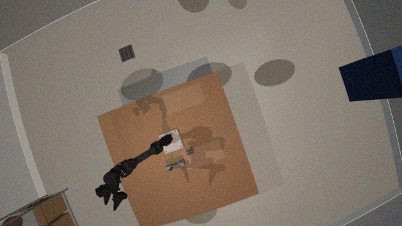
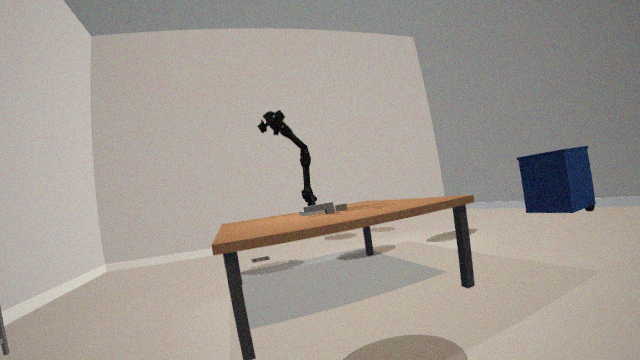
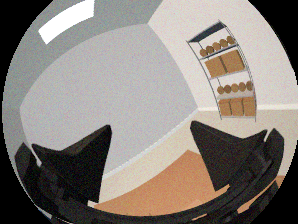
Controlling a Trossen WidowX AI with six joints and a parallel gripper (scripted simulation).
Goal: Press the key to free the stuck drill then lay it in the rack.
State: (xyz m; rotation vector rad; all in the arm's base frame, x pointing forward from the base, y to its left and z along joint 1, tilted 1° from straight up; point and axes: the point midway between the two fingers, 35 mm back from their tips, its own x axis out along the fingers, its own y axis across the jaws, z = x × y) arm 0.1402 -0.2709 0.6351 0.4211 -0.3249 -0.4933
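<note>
The drill is 62 cm below my gripper tip, 25 cm to the left of it and 10 cm ahead of it. Round my gripper tip: long grey fixture (63 cm below, 23 cm to the left, 9 cm ahead); then small grey block (65 cm below, 40 cm to the left, 4 cm ahead).
</note>
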